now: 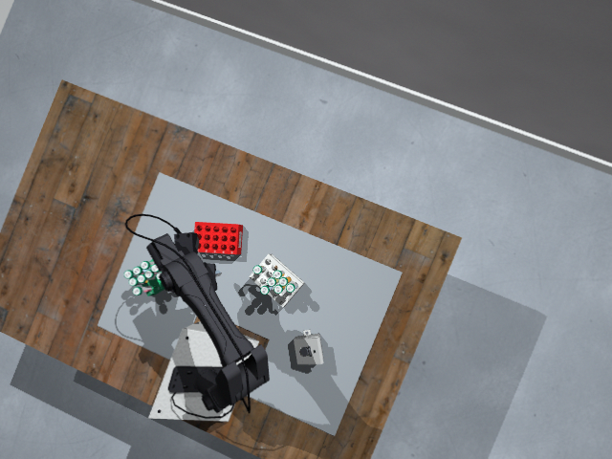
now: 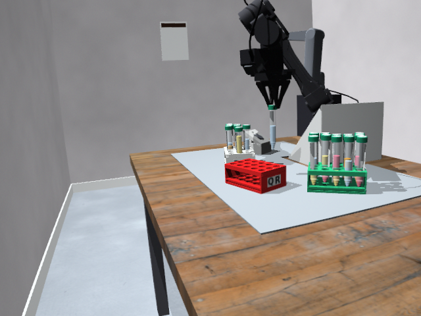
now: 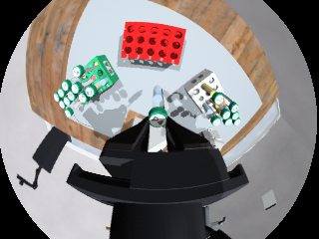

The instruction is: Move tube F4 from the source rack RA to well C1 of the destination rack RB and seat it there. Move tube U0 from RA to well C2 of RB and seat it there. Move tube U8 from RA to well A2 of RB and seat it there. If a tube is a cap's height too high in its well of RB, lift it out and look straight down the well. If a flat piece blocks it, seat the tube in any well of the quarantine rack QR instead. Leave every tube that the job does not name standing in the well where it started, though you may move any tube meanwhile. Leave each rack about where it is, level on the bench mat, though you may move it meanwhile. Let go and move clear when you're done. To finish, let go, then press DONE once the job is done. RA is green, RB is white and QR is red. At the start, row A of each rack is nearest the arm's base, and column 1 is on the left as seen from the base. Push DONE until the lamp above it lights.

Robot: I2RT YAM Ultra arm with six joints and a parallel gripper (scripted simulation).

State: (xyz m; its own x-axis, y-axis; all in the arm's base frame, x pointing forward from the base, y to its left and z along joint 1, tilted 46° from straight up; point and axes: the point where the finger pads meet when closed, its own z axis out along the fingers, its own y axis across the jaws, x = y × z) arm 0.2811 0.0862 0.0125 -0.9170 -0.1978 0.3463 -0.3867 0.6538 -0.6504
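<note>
The tube is 60 mm below my hand and 10 mm ahead of it. The rest, counted from my hand: red rack QR: 160 mm below, 90 mm ahead, 50 mm to the left; then tube with yellow filling: 120 mm below, 110 mm to the right, 50 mm ahead; then white rack RB: 160 mm below, 150 mm to the right, 30 mm ahead.
</note>
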